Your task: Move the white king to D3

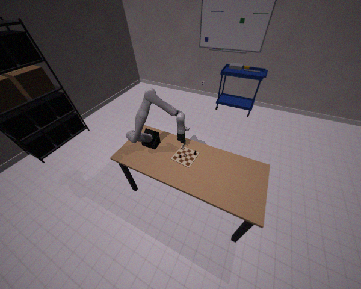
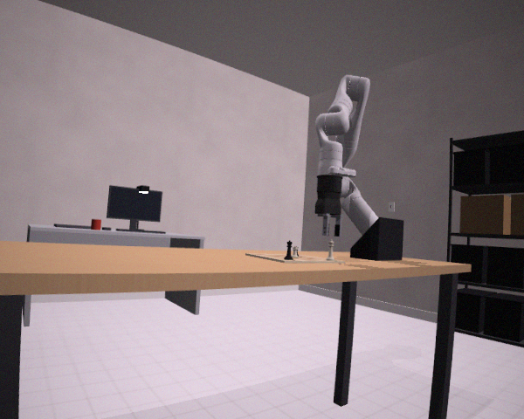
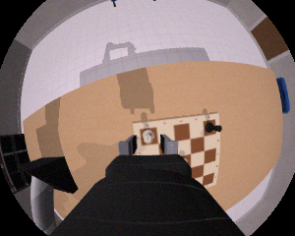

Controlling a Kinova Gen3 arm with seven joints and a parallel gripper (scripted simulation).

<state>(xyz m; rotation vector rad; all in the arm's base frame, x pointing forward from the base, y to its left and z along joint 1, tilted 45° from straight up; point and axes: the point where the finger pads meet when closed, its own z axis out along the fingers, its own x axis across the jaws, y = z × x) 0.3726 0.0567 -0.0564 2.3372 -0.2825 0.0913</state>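
My gripper is now 60 mm above the white king. From my hand the other things lie so: chessboard: 90 mm to the right, 90 mm below, 60 mm ahead.
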